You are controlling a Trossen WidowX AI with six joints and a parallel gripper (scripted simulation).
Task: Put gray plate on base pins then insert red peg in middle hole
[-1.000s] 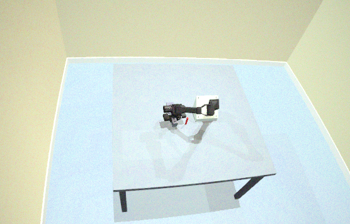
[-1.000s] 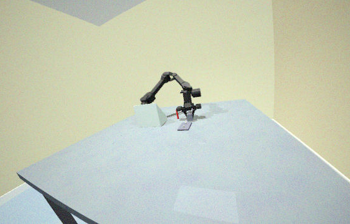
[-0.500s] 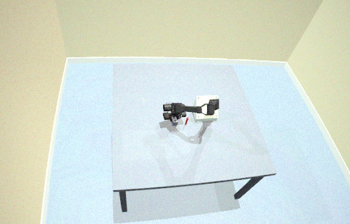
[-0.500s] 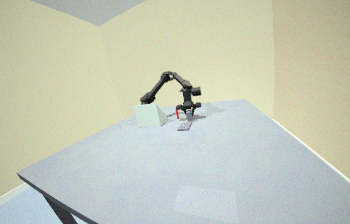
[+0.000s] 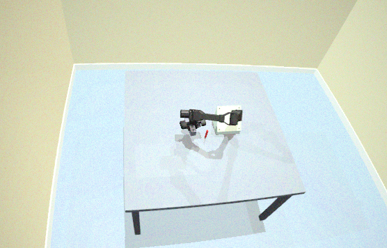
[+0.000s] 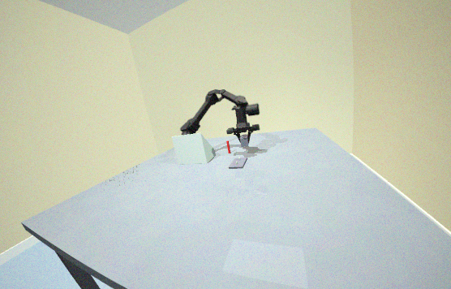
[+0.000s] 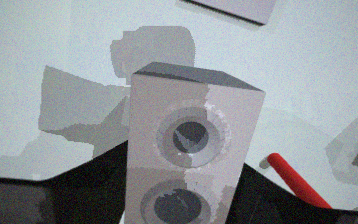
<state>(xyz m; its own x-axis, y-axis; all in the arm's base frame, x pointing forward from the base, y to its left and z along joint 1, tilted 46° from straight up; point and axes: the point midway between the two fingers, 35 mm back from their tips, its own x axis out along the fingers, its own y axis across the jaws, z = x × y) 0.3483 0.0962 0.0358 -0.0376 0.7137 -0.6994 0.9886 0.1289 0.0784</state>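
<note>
Now: the base 15 cm to the right of my gripper tip, 5 cm below it and 1 cm behind it. From my gripper tip the other things lie so: red peg (12 cm behind, 2 cm to the left, 2 cm below); gray plate (3 cm above).
</note>
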